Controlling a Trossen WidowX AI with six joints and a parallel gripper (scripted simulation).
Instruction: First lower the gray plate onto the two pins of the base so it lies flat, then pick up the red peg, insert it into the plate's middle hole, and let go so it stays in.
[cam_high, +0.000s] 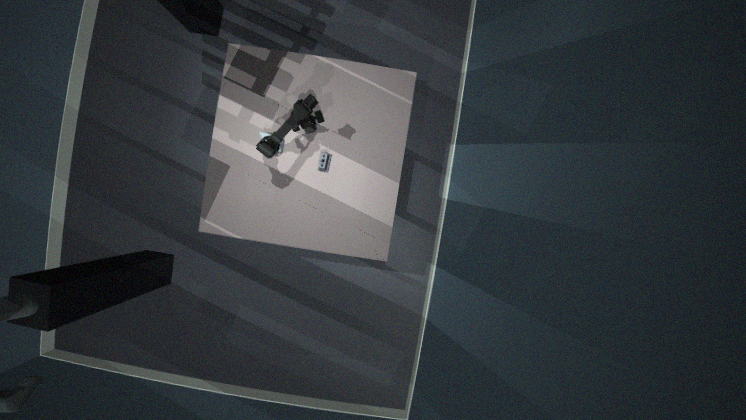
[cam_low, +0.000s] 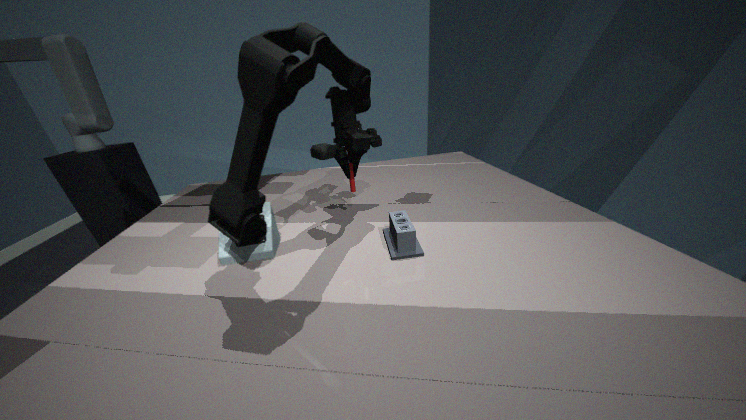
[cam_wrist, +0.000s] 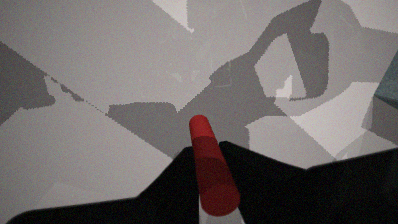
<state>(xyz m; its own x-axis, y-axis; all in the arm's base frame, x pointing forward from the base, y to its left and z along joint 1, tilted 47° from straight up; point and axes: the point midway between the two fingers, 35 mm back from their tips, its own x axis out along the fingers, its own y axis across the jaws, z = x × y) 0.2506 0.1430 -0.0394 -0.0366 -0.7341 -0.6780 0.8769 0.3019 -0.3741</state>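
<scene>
Now: gripper tip 90 mm short of the gray plate, 180 mm to the left of it and 70 mm above it. Also, from my gripper tip: red peg: right at my gripper tip; flat base: 90 mm ahead, 180 mm to the right, 100 mm below.
</scene>
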